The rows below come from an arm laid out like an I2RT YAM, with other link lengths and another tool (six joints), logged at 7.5 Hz.
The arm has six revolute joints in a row. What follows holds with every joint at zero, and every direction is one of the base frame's.
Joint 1 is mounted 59.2 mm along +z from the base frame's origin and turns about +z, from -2.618 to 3.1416 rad.
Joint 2 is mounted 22.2 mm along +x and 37.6 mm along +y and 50.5 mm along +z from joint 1 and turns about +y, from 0 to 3.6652 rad.
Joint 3 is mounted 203.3 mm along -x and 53 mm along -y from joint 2 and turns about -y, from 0 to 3.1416 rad.
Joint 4 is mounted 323.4 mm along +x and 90.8 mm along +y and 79.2 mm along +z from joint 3 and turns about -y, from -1.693 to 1.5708 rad.
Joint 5 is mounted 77.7 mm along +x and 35.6 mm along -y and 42.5 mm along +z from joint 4 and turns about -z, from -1.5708 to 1.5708 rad.
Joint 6 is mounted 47 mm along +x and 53.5 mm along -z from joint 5 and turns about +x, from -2.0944 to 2.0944 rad.
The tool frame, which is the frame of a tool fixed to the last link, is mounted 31 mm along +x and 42 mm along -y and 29 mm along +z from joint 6; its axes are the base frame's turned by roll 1.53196, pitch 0.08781 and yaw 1.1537 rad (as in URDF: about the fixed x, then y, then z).
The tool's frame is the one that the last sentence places.
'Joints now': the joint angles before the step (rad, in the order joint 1, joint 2, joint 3, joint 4, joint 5, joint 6). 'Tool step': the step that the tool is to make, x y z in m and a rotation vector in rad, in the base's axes. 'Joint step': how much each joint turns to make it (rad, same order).
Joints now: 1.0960, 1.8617, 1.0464, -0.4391, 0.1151, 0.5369
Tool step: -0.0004, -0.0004, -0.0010, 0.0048, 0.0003, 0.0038
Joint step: -0.0002, -0.0031, -0.0075, 0.0088, -0.0036, -0.0031
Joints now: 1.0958, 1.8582, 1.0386, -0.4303, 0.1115, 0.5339
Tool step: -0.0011, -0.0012, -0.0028, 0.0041, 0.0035, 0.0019
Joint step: 0.0001, -0.0011, -0.0107, 0.0116, -0.0053, -0.0001
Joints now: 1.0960, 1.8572, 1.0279, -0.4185, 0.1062, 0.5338
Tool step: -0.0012, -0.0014, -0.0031, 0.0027, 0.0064, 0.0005
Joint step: -0.0001, 0.0003, -0.0094, 0.0089, -0.0068, 0.0016
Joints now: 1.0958, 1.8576, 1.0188, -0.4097, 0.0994, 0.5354
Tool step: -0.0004, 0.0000, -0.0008, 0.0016, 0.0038, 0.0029
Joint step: 0.0000, 0.0003, -0.0017, 0.0018, -0.0048, -0.0015
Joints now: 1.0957, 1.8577, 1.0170, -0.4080, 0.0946, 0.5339
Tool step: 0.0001, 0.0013, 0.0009, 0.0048, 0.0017, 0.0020
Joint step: 0.0005, -0.0003, 0.0032, 0.0000, -0.0040, -0.0002
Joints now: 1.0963, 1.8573, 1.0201, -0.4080, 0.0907, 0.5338
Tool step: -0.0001, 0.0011, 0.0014, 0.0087, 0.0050, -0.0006
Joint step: 0.0001, -0.0039, 0.0013, 0.0000, -0.0078, 0.0034
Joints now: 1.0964, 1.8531, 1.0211, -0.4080, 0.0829, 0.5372
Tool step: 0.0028, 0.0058, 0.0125, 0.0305, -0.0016, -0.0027
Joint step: -0.0017, -0.0226, 0.0159, -0.0110, -0.0114, 0.0052
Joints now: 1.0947, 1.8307, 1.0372, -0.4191, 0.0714, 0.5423
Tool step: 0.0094, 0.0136, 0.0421, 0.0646, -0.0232, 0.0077
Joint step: -0.0077, -0.0679, 0.0549, -0.0541, -0.0144, -0.0107
